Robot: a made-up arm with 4 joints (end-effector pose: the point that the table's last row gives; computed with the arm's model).
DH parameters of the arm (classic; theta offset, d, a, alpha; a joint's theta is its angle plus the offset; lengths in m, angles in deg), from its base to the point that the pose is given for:
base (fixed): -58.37 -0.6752 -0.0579 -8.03
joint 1: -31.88 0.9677 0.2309 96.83
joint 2: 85.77 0.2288 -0.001 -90
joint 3: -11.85 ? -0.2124 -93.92
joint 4: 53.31 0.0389 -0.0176 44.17
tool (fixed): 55.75 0.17 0 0
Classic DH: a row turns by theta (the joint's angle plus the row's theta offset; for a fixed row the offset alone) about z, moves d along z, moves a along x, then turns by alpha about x.
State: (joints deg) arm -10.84 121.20 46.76 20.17
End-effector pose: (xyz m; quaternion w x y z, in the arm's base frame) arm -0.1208 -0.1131 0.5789 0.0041 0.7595 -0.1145 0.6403
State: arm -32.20 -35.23 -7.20 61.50
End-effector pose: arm -0.1892 -0.2494 0.1159 0.8097 0.4475 0.1711 -0.3389
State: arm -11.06 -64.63 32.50 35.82
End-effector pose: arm -0.0593 -0.0643 0.0193 0.7606 0.3313 0.5573 -0.0331
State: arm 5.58 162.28 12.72 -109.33
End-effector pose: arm 0.0306 -0.0170 0.6721 0.8505 0.2509 0.4622 -0.0087
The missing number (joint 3, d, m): -0.2527
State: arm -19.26 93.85 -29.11 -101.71
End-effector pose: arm 0.0629 -0.2294 0.5216 0.4556 0.6387 0.5367 0.3104
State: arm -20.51 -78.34 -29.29 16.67
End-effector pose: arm -0.0479 -0.1554 0.1130 0.7110 0.5096 0.1746 -0.4519
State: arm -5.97 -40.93 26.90 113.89
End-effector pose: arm -0.0762 -0.2498 -0.0961 0.4988 0.7064 0.4924 0.0991
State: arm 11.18 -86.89 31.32 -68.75
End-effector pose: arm -0.0845 0.1559 0.1329 0.8908 -0.3437 0.2861 -0.0804
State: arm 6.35 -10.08 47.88 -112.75
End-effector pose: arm -0.1617 -0.2870 -0.0944 0.2421 -0.9523 -0.1319 -0.1311
